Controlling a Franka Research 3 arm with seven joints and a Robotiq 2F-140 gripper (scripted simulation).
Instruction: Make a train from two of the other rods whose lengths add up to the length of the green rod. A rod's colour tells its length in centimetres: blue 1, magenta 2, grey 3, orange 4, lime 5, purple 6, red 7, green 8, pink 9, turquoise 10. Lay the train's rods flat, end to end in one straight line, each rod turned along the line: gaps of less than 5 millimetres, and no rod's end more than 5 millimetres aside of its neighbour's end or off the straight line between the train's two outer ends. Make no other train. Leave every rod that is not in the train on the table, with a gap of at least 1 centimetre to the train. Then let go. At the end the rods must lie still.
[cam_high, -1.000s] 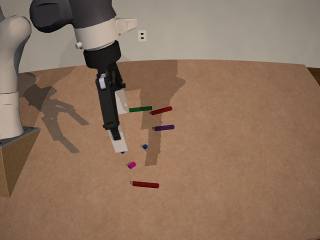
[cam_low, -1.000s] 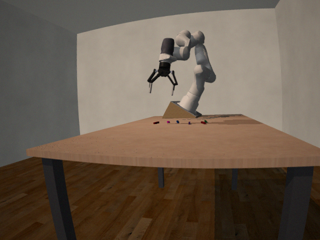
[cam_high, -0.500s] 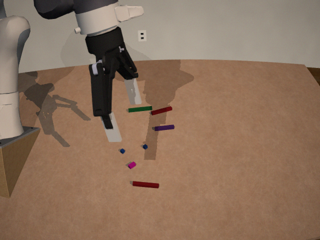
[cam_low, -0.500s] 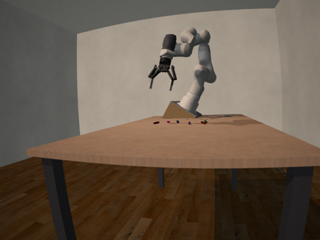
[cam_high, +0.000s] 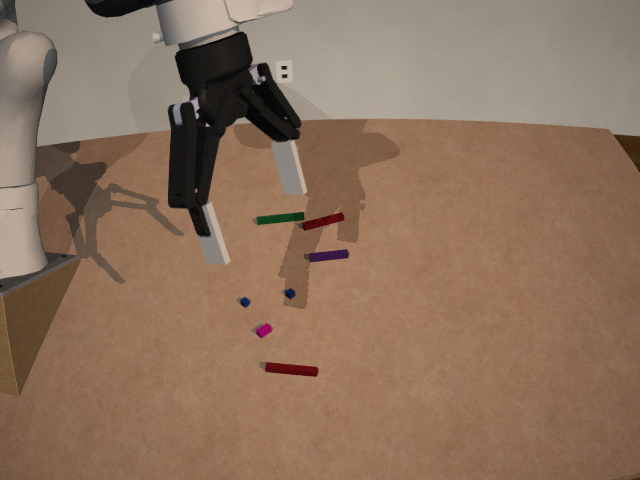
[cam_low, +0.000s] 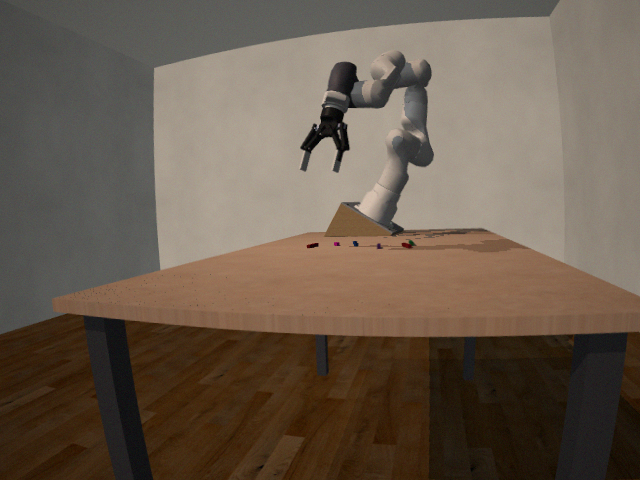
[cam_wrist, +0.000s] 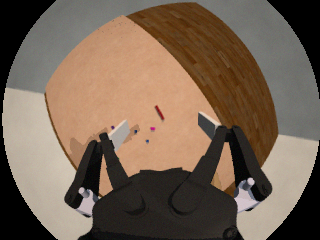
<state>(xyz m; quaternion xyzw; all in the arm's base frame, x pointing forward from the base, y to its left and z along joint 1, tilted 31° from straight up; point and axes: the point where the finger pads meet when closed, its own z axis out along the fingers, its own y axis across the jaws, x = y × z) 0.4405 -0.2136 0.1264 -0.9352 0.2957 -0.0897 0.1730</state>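
Right now the magenta rod is 2 cm behind my hand, 5 cm to the left of it and 25 cm below it. From my hand the other things lie so: purple rod 8 cm ahead, 19 cm to the left, 25 cm below; then green rod 29 cm to the left, 25 cm below.
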